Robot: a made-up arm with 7 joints.
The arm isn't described. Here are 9 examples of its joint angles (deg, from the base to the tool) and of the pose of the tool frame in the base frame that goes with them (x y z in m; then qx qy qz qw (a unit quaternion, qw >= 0)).
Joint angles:
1: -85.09 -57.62 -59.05 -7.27 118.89 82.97 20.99
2: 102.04 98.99 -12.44 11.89 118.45 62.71 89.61
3: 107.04 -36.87 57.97 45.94 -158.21 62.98 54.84
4: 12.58 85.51 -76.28 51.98 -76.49 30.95 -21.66
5: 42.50 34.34 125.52 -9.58 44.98 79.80 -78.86
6: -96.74 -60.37 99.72 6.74 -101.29 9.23 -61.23
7: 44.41 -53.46 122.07 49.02 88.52 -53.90 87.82
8: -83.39 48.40 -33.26 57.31 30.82 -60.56 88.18
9: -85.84 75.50 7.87 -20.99 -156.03 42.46 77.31
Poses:
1: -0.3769 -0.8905 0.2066 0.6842 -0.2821 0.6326 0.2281
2: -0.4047 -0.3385 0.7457 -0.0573 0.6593 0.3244 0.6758
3: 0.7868 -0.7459 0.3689 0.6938 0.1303 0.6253 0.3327
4: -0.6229 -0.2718 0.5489 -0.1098 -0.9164 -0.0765 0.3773
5: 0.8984 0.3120 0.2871 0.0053 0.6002 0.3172 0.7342
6: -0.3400 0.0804 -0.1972 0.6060 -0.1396 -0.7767 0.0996
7: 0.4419 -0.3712 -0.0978 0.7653 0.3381 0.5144 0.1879
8: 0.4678 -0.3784 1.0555 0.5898 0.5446 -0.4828 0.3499
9: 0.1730 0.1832 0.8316 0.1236 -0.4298 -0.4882 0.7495
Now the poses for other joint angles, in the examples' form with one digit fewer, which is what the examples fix.
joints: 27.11 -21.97 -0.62 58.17 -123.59 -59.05 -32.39
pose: 0.093 0.356 1.120 -0.245 -0.459 0.241 0.820
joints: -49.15 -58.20 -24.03 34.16 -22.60 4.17 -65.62
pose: -0.936 -0.306 0.673 -0.296 -0.601 0.611 0.422
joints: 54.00 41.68 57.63 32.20 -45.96 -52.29 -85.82
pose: 1.027 -0.585 0.862 -0.189 0.553 -0.046 0.810
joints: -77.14 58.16 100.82 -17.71 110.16 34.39 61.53
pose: -0.439 0.070 0.547 -0.147 0.309 0.171 0.924
